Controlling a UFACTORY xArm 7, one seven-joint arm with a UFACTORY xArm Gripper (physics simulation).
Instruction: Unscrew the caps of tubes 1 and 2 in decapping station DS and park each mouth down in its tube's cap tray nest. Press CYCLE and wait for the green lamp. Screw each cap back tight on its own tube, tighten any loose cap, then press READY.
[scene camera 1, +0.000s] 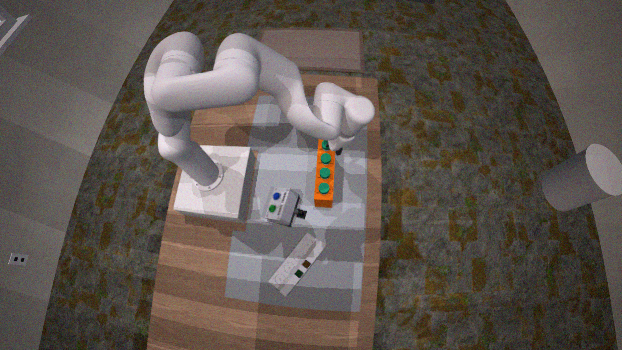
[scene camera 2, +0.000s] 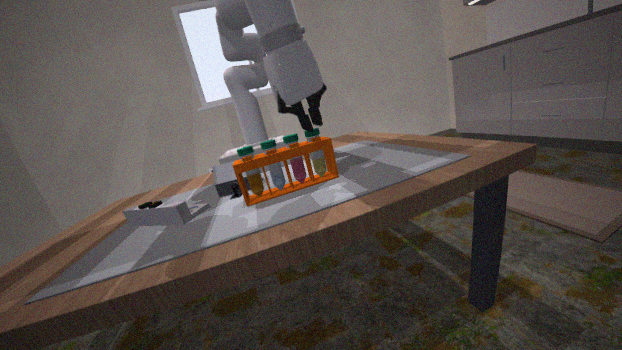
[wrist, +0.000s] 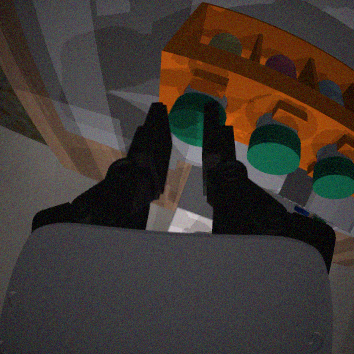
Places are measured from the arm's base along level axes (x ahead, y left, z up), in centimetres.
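Where they show: gripper, fingertip midpoint: (scene camera 1: 329, 142) (scene camera 2: 313, 127) (wrist: 186, 122); arm's base at its link origin: (scene camera 1: 208, 175) (scene camera 2: 258, 144).
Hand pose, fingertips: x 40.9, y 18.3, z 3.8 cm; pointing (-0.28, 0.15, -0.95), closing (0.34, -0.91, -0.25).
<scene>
Each offset is from my fingertips to the centre of the thing. "spot": to the spot under its first point. Level surfaces: height alone.
An orange rack (scene camera 1: 324, 203) (scene camera 2: 333, 161) (wrist: 172, 70) holds several upright tubes with green caps. The liquids look yellow, magenta, blue and amber. The end cap @(dx -0.8, dy -0.5, dz -1.1 cm) (scene camera 1: 325, 145) (scene camera 2: 312, 133) (wrist: 186, 127) is on the yellow tube; the neighbouring cap @(dx -0.1, dy -5.6, dz -1.1 cm) (scene camera 1: 326, 158) (scene camera 2: 290, 138) (wrist: 273, 150) is on the magenta one. My gripper (scene camera 1: 333, 148) (scene camera 2: 314, 127) (wrist: 186, 122) is just above the end cap, empty, its fingers a narrow gap apart and pointing down at a tilt. The grey control box @(dx -12.1, dy -22.6, dz -8.3 cm) (scene camera 1: 287, 209) has a blue button @(dx -14.2, dy -20.2, dz -6.1 cm) (scene camera 1: 276, 196) and a green button @(dx -14.5, dy -24.7, dz -6.1 cm) (scene camera 1: 272, 208). Tube numbers are not readable.
A long pale tray @(dx -3.0, dy -41.0, dz -9.8 cm) (scene camera 1: 287, 270) (scene camera 2: 160, 216) with two small dark squares lies turned on the grey mat @(dz -12.5 cm) (scene camera 1: 345, 295). A black part @(spot: dx -5.3, dy -23.5, dz -11.4 cm) (scene camera 1: 301, 214) sticks out of the control box's side. The white robot base (scene camera 1: 235, 170) stands behind the box on the wooden table @(dz -12.8 cm) (scene camera 1: 200, 300).
</scene>
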